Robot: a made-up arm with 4 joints.
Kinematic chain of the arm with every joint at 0, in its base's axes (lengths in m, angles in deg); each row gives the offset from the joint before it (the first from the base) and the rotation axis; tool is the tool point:
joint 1: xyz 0 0 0.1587 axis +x
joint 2: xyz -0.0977 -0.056 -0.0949 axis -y
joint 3: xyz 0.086 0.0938 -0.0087 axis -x
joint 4: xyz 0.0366 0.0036 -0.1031 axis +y
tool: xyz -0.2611 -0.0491 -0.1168
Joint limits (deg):
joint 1: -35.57..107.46
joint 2: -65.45..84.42
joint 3: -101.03..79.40
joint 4: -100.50..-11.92
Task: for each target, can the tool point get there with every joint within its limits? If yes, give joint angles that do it. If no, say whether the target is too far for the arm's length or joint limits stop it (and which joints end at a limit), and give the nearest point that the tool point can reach.
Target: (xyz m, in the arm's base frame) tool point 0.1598 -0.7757 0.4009
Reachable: no: too far | nearest point 0.0682 -0.3952 0.1985 | short by 0.441 m
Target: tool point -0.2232 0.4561 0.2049
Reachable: yes | joints 89.05 -22.15 -9.46 -44.80
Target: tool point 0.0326 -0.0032 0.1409
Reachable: no: joint limits stop it (at a limit: joint 2, joint 4) | nearest point 0.1570 -0.0418 -0.0739 | short by 0.251 m
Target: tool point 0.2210 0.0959 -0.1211
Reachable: yes | joints 81.21 38.77 46.22 -86.19
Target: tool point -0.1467 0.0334 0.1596
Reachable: no: joint limits stop it (at a limit: joint 1, joint 2, joint 4) | nearest point -0.2019 0.0913 -0.0553 | short by 0.229 m
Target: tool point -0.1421 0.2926 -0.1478
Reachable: yes | joints 23.82 7.27 -28.85 -20.09
